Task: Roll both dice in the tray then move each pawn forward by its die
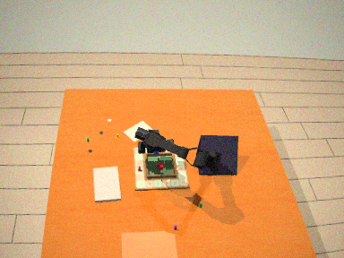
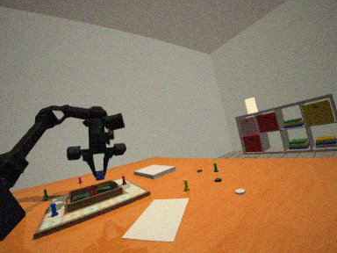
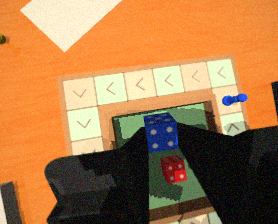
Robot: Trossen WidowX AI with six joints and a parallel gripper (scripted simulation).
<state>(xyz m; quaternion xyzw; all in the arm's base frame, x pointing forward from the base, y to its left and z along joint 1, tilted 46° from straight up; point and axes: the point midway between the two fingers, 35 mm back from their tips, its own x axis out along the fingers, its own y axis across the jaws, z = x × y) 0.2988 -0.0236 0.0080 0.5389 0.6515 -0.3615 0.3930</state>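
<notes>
Now: the red pawn 80 mm ahead of my gripper tip, 80 mm to the left of it and 50 mm below it. Round my gripper tip: green tray 30 mm behind, 50 mm to the left, 70 mm below; then white card 100 mm ahead, 210 mm to the right, 80 mm below; then blue pawn 130 mm behind, 30 mm to the right, 50 mm below.
</notes>
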